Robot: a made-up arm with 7 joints. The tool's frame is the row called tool. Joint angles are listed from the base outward.
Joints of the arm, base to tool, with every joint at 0 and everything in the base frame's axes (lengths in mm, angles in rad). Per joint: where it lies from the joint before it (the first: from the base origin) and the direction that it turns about. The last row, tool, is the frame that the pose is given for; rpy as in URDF.
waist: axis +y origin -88.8 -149 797.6
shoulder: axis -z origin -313.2 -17.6 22
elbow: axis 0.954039 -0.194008 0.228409 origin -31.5 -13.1 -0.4
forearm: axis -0.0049 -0.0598 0.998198 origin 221.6 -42 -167.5
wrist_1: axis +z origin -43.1 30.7 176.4
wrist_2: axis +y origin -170.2 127.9 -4
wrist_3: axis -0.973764 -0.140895 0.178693 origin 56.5 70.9 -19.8
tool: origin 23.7 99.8 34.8 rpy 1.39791 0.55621 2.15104
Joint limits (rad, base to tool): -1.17..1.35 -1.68..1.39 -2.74..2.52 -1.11..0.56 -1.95..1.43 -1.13..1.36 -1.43..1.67
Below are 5 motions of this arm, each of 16 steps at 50 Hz.
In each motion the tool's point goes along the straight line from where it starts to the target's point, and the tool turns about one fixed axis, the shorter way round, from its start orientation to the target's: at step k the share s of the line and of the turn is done. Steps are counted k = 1, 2, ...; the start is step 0. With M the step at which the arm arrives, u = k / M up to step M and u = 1 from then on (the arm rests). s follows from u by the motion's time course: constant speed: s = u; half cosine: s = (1 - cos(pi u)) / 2; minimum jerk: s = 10 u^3 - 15 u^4 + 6 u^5.
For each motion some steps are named. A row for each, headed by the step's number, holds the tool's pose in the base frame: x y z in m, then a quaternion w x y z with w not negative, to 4 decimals.
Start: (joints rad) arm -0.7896 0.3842 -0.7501 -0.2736 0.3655 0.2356 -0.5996
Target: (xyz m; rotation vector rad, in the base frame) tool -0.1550 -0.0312 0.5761 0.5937 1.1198 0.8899
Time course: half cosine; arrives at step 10
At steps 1, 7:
1: -0.1096 -0.0377 0.6078 0.7544 0.3005 0.3989 0.4260
7: -0.1454 -0.0326 0.5828 0.7241 0.2753 0.4836 0.4074

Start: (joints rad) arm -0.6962 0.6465 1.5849 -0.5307 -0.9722 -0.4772 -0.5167
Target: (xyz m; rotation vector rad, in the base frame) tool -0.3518 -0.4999 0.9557 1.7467 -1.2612 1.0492
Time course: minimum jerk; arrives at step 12
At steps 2, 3, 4, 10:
2: -0.3783 -0.4388 0.9990 0.3997 0.6172 -0.4368 0.5182
3: -0.3764 -0.4431 0.9959 0.3975 0.6219 -0.4408 0.5107
4: -0.3735 -0.4498 0.9911 0.3939 0.6293 -0.4471 0.4989
10: -0.3528 -0.4977 0.9573 0.3655 0.6768 -0.4884 0.4120

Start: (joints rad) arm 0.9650 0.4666 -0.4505 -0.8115 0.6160 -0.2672 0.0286
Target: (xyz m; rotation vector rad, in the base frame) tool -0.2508 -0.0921 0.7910 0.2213 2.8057 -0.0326
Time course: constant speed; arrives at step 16
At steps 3, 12, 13, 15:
3: -0.1855 -0.0221 0.7769 0.2769 0.2088 0.9359 0.0626
12: -0.2307 -0.0706 0.7867 0.1987 0.1185 0.9728 0.0114
13: -0.2357 -0.0759 0.7877 0.1898 0.1083 0.9758 0.0057
15: -0.2458 -0.0867 0.7899 0.1718 0.0878 0.9812 -0.0057

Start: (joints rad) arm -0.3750 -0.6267 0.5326 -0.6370 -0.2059 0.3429 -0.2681
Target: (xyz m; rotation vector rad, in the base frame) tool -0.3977 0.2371 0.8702 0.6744 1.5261 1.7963
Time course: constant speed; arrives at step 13
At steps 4, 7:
4: -0.3676 0.2108 0.8964 0.3331 0.3283 0.5213 0.7138
7: -0.3777 0.2196 0.8877 0.3351 0.3055 0.5434 0.7065

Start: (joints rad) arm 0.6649 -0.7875 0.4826 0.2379 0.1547 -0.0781 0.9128
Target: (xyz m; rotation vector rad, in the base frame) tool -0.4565 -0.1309 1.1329 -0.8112 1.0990 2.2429
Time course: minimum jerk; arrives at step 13
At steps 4, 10, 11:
4: -0.4636 -0.0937 1.1505 0.1749 -0.2546 0.4760 0.8234
10: -0.4572 -0.1271 1.1347 0.2469 -0.2944 0.4122 0.8261
11: -0.4567 -0.1296 1.1335 0.2522 -0.2972 0.4072 0.8260

